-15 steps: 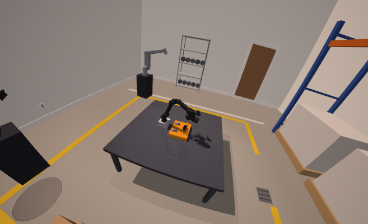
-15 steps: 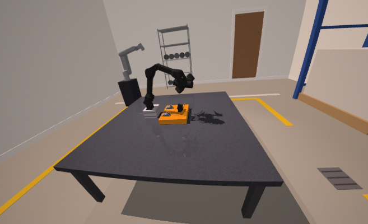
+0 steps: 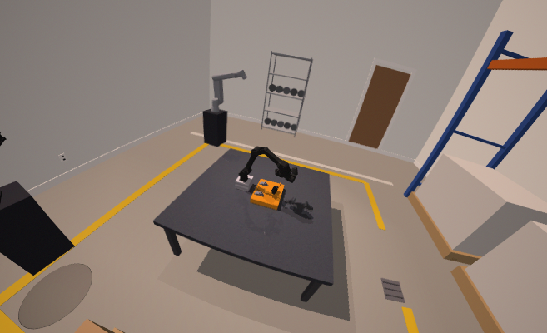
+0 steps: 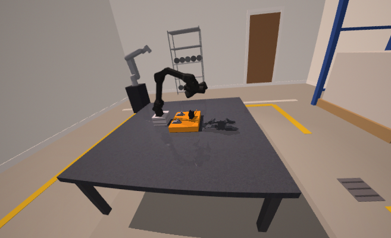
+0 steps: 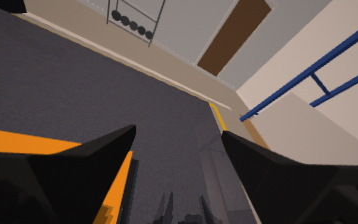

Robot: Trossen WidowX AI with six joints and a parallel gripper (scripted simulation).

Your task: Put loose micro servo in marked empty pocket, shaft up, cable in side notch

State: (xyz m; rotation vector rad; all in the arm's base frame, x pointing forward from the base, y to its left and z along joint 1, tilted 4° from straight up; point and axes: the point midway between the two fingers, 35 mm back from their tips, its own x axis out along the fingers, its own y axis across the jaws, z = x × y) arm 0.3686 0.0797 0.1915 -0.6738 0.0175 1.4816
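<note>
The orange robot deck lies 80 mm behind my gripper tip, 90 mm to the right of it and 240 mm below it.
</note>
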